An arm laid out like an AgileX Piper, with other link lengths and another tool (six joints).
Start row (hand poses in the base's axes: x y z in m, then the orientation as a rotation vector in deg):
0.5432, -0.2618, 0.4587, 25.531, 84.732, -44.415
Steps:
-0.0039, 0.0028, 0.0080, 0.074, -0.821, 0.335
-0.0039, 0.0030, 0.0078, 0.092, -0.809, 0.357
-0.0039, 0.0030, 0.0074, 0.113, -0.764, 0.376
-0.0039, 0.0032, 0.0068, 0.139, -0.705, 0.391
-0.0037, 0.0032, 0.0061, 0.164, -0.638, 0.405
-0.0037, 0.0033, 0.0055, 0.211, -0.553, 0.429
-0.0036, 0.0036, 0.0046, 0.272, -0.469, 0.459
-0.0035, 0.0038, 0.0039, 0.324, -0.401, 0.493
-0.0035, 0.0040, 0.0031, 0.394, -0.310, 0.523
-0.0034, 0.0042, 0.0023, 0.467, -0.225, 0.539
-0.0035, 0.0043, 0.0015, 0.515, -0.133, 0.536
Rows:
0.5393, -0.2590, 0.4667, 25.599, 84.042, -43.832
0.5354, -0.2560, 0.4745, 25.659, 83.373, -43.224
0.5315, -0.2530, 0.4819, 25.705, 82.757, -42.601
0.5276, -0.2498, 0.4887, 25.740, 82.209, -41.968
0.5239, -0.2466, 0.4948, 25.762, 81.735, -41.329
0.5202, -0.2433, 0.5003, 25.776, 81.362, -40.666
0.5166, -0.2397, 0.5049, 25.789, 81.096, -39.964
0.5131, -0.2359, 0.5088, 25.797, 80.918, -39.221
0.5096, -0.2319, 0.5119, 25.811, 80.855, -38.435
0.5062, -0.2277, 0.5142, 25.847, 80.901, -37.613
0.5027, -0.2234, 0.5157, 25.897, 81.049, -36.788

